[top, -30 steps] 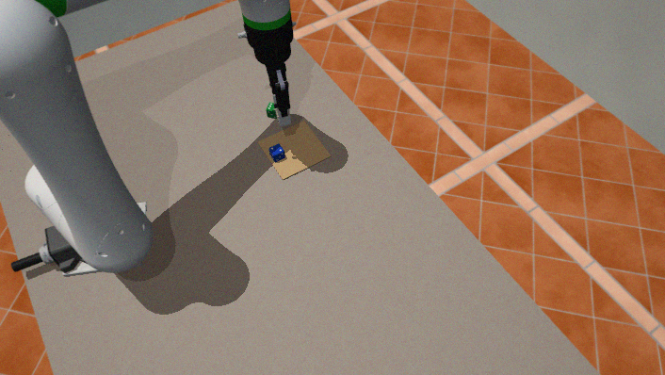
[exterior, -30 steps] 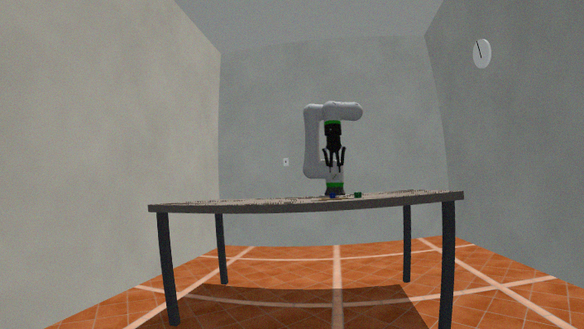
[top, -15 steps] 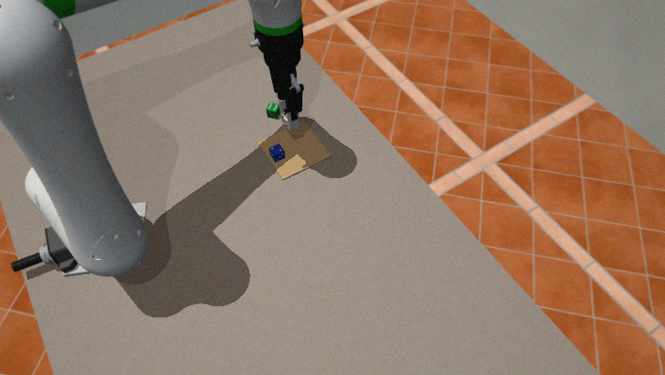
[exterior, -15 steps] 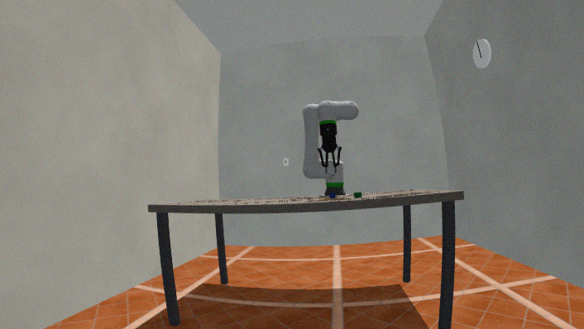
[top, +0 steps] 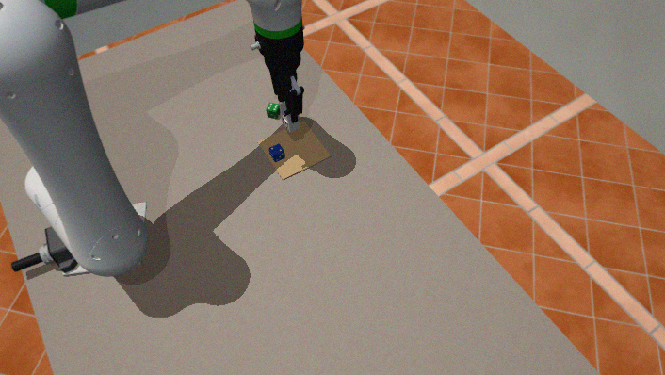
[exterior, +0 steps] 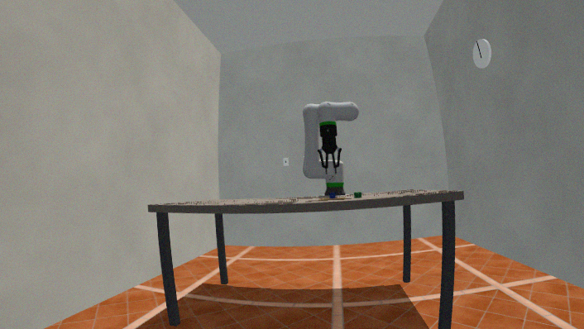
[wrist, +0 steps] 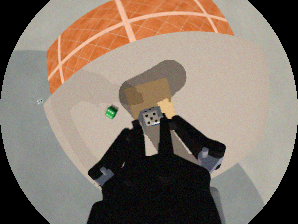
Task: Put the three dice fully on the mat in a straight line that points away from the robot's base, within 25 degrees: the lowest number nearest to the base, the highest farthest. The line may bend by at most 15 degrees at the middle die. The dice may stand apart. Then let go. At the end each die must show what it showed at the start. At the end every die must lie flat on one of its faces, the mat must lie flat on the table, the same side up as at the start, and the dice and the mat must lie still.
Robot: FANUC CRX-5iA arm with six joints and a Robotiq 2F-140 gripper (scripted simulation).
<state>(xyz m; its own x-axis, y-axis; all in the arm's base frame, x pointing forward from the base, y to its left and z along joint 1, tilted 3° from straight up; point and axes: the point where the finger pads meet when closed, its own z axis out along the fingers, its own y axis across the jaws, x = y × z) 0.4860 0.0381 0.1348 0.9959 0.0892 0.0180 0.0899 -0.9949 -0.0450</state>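
Right now my hand is 13 cm above the tan mat. The rest, counted from my hand: blue die (5 cm behind, 11 cm below); then green die (14 cm to the left, 12 cm below); then white die (2 cm below).
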